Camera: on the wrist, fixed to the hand. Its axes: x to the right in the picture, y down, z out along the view.
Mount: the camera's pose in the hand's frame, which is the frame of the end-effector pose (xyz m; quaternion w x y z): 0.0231 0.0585 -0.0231 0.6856 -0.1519 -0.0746 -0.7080
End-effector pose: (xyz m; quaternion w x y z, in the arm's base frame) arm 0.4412 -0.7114 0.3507 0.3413 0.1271 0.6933 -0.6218
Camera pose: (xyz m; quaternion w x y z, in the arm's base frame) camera 0.4521 -0.6838 0.2906 0.1352 0.5020 -0.6343 0.5721
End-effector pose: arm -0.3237 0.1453 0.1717 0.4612 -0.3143 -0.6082 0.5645
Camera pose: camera -0.3193 0.1850 0.1179 0.6227 0.1872 -0.7597 -0.0084
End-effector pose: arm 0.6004 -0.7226 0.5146 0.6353 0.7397 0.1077 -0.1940
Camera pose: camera 0.6484 -0.7119 0.5601 0.4186 0.3199 0.5796 -0.6216
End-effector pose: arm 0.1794 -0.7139 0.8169 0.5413 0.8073 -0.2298 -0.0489
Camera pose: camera 0.1889 -0.7221 0.8827 0.4420 0.6303 0.3811 -0.5119
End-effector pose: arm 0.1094 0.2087 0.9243 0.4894 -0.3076 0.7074 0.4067
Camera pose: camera 0.0428 0.2157 0.9230 0.6296 -0.7558 0.1689 0.0627
